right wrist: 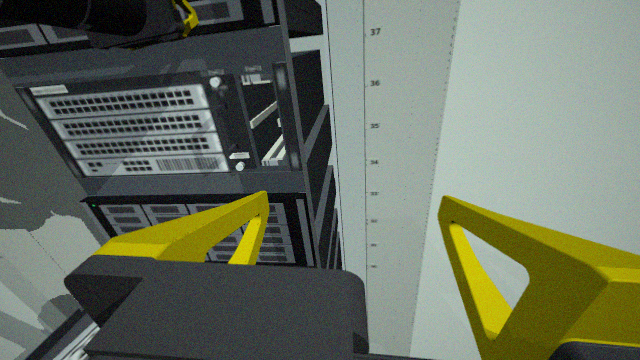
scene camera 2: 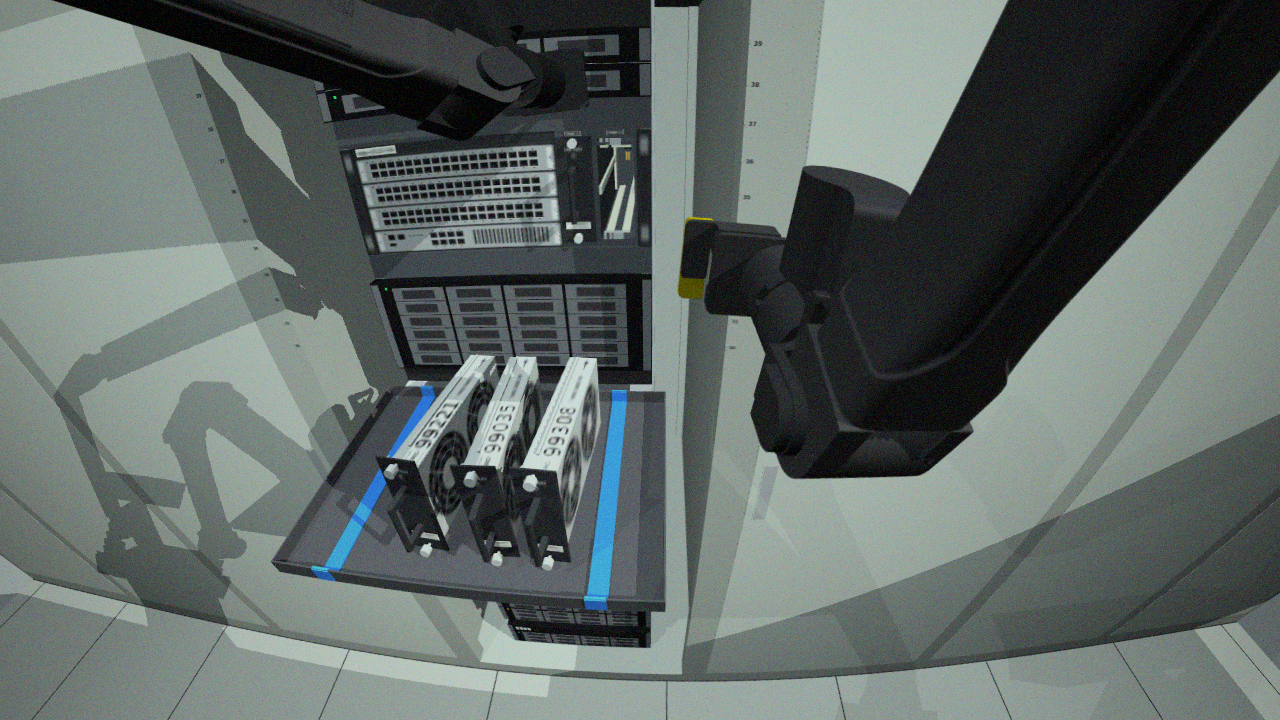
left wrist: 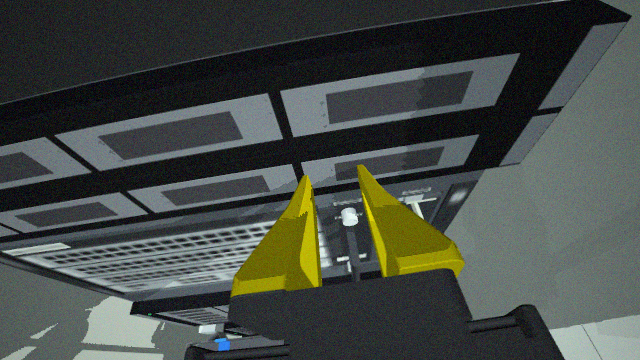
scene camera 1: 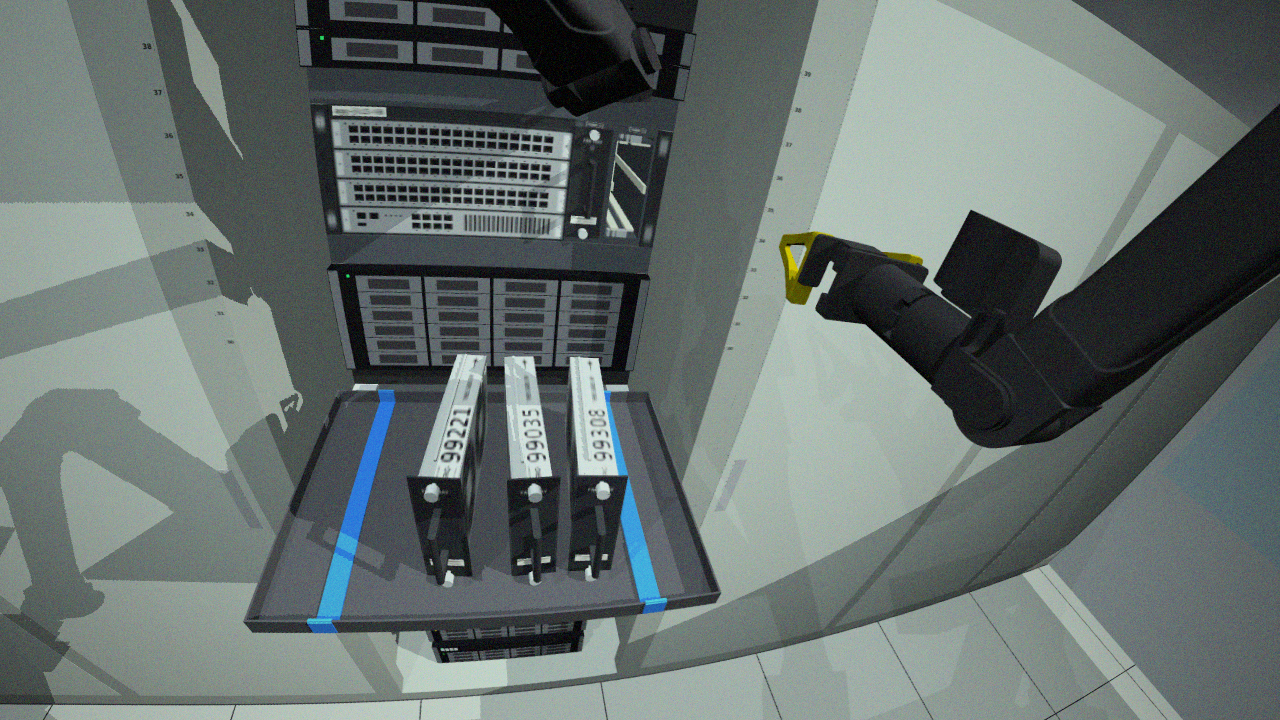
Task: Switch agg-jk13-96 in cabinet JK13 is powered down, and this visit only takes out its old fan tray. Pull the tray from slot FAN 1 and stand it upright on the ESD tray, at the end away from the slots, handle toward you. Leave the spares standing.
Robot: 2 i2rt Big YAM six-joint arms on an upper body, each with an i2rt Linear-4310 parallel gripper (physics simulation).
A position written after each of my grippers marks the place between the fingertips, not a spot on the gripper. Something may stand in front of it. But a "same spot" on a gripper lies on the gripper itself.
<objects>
My right gripper shows in the right wrist view, in scene camera 2 (750, 234) and in scene camera 1; in the left wrist view it is out of frame. One and the same spot on my right gripper: (scene camera 1: 822, 248) is (right wrist: 104, 303).
</objects>
